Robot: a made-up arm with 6 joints. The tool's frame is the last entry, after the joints.
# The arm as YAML. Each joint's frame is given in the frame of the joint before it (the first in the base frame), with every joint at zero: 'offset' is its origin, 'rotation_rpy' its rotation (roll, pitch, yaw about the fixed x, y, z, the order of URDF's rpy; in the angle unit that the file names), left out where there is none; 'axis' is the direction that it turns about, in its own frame. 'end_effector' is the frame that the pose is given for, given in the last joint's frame.
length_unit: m
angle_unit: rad
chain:
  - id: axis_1
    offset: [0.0, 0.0, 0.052]
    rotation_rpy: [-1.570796, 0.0, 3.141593]
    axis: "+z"
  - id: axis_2
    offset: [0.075, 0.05, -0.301]
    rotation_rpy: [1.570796, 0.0, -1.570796]
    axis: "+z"
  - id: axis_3
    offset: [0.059, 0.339, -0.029]
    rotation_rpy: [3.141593, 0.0, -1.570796]
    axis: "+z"
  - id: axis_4
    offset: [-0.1, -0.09, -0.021]
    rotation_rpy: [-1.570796, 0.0, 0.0]
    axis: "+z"
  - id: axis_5
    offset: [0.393, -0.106, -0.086]
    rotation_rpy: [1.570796, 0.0, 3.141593]
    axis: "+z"
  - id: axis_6
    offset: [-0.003, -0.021, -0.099]
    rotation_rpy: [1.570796, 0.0, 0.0]
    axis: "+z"
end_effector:
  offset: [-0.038, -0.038, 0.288]
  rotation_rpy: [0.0, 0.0, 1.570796]
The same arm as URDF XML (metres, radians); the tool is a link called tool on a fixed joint. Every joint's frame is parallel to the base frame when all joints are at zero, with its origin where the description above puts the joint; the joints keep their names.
<robot name="arm">
  <joint name="tool_fixed" type="fixed">
    <parent link="link6"/>
    <child link="tool"/>
    <origin xyz="-0.038 0.038 0.288" rpy="0 0 0"/>
  </joint>
  <joint name="axis_6" type="continuous">
    <parent link="link5"/>
    <child link="link6"/>
    <origin xyz="-0.099 0.003 0.021" rpy="0 0 0"/>
    <axis xyz="0 0 1"/>
  </joint>
  <joint name="axis_5" type="continuous">
    <parent link="link4"/>
    <child link="link5"/>
    <origin xyz="-0.106 0.393 0.086" rpy="0 0 0"/>
    <axis xyz="1 0 0"/>
  </joint>
  <joint name="axis_4" type="continuous">
    <parent link="link3"/>
    <child link="link4"/>
    <origin xyz="0.021 -0.1 0.09" rpy="0 0 0"/>
    <axis xyz="0 0 -1"/>
  </joint>
  <joint name="axis_3" type="continuous">
    <parent link="link2"/>
    <child link="link3"/>
    <origin xyz="-0.029 -0.339 0.059" rpy="0 0 0"/>
    <axis xyz="-1 0 0"/>
  </joint>
  <joint name="axis_2" type="continuous">
    <parent link="link1"/>
    <child link="link2"/>
    <origin xyz="-0.075 0.301 -0.05" rpy="0 0 0"/>
    <axis xyz="1 0 0"/>
  </joint>
  <joint name="axis_1" type="continuous">
    <parent link="base"/>
    <child link="link1"/>
    <origin xyz="0 0 0.052" rpy="0 0 0"/>
    <axis xyz="0 -1 0"/>
  </joint>
  <link name="base"/>
  <link name="link1"/>
  <link name="link2"/>
  <link name="link3"/>
  <link name="link4"/>
  <link name="link5"/>
  <link name="link6"/>
  <link name="tool"/>
</robot>

